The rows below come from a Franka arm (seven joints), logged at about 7 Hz.
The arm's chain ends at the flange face. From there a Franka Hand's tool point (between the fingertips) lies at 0.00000 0.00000 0.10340 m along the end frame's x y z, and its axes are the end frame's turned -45 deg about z.
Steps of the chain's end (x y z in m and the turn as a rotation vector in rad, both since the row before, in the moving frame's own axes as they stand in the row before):
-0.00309 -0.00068 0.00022 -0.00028 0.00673 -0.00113
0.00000 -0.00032 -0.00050 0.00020 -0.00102 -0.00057
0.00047 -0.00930 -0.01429 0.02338 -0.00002 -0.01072
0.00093 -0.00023 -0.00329 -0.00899 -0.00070 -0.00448
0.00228 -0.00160 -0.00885 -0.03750 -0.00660 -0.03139
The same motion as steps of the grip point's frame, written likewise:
-0.00123 -0.00215 0.00022 -0.00496 0.00456 -0.00113
0.00017 -0.00032 -0.00050 0.00086 -0.00058 -0.00057
0.00861 -0.00796 -0.01432 0.01655 0.01652 -0.01072
0.00011 0.00110 -0.00329 -0.00586 -0.00685 -0.00448
-0.00044 0.00279 -0.00892 -0.02185 -0.03118 -0.03139

